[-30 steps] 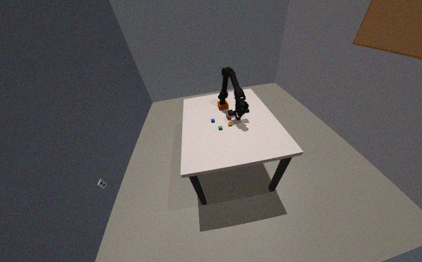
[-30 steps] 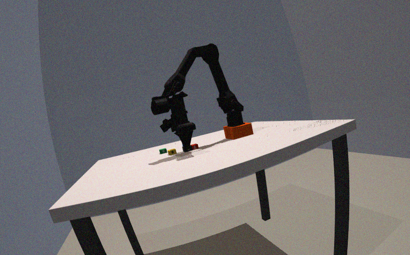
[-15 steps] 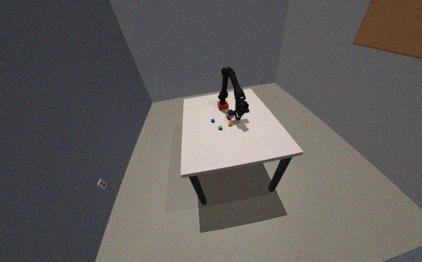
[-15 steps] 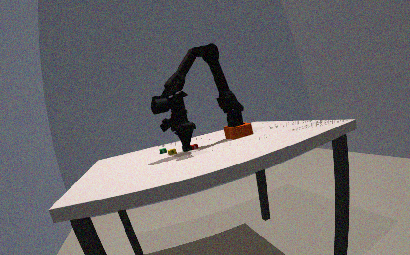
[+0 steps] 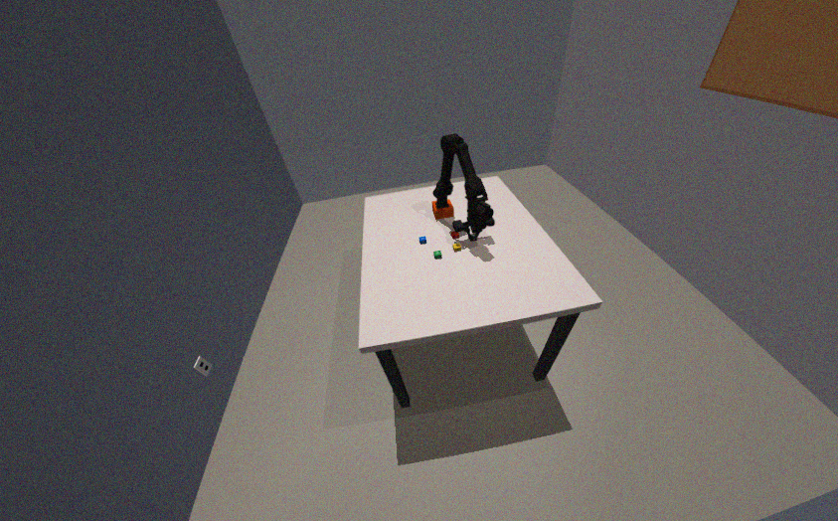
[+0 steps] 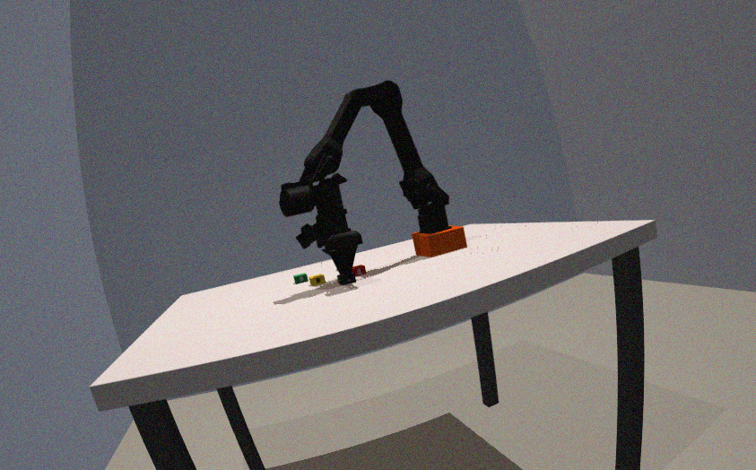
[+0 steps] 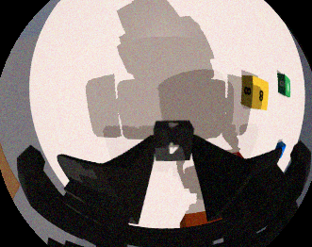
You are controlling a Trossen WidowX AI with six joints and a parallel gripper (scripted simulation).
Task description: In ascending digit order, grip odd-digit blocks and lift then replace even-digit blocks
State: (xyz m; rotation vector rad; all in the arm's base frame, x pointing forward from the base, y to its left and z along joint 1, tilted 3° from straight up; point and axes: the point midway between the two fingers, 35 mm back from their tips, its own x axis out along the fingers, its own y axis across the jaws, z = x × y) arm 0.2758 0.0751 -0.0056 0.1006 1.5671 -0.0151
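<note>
Right now my gripper tip is right at the black block. The rest, counted from my gripper tip: red block: 70 mm to the right, 50 mm behind; yellow block: 100 mm to the right, 40 mm ahead; green block: 190 mm to the right, 60 mm ahead.
</note>
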